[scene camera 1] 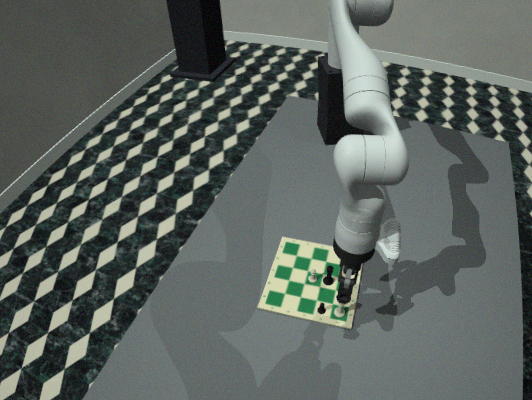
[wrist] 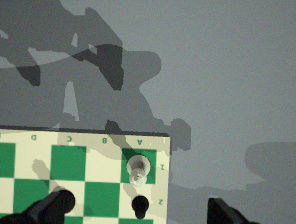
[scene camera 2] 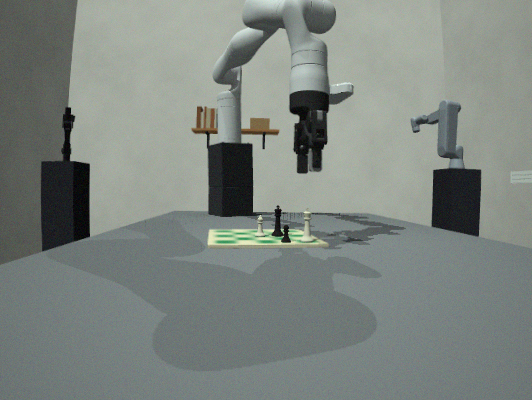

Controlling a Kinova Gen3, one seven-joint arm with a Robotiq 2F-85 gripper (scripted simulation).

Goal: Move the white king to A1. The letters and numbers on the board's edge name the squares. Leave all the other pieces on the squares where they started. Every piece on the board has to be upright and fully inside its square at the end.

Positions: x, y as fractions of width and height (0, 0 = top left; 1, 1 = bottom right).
Labels:
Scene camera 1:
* my gripper: 0.65, 0.71
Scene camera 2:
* my gripper: 0.58, 0.43

